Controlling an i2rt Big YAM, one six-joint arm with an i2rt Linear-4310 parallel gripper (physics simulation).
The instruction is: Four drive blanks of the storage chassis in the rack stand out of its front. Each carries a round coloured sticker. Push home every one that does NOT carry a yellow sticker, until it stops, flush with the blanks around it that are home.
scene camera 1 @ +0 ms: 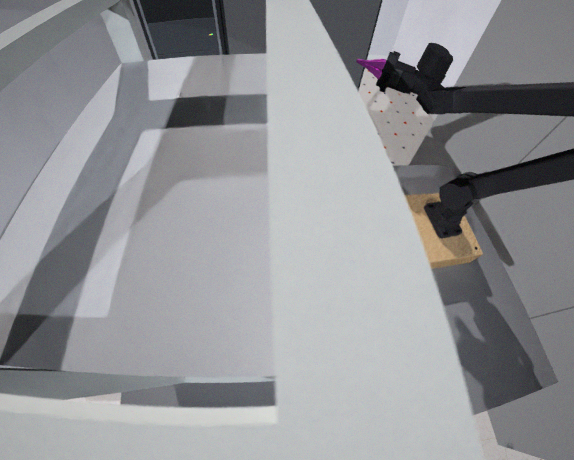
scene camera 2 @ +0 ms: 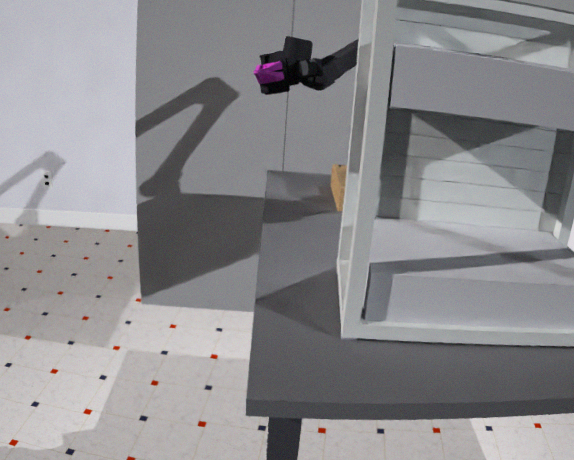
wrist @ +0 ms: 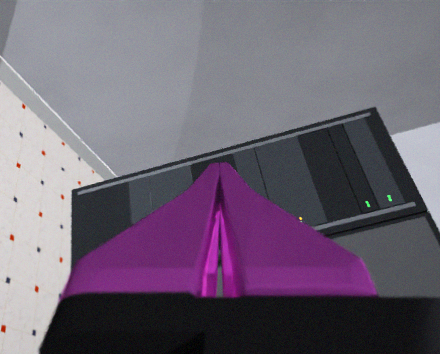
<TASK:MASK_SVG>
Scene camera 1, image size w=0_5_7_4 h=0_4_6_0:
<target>my gripper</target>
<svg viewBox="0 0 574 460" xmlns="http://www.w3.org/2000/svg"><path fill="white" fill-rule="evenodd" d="M396 51L390 52L387 60L357 59L356 61L378 79L376 86L380 88L381 92L385 92L390 75L394 71L400 57L400 53Z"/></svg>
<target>grey rack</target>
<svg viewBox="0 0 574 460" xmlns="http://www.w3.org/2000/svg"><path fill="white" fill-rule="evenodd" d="M0 34L0 91L48 51L99 14L102 16L122 62L98 90L63 137L29 189L0 239L0 365L25 367L0 368L0 460L484 460L451 331L410 208L371 117L341 57L309 0L266 0L266 54L207 55L150 60L130 0L61 0ZM276 406L240 408L153 407L67 400L179 383L275 381Z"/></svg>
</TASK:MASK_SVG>
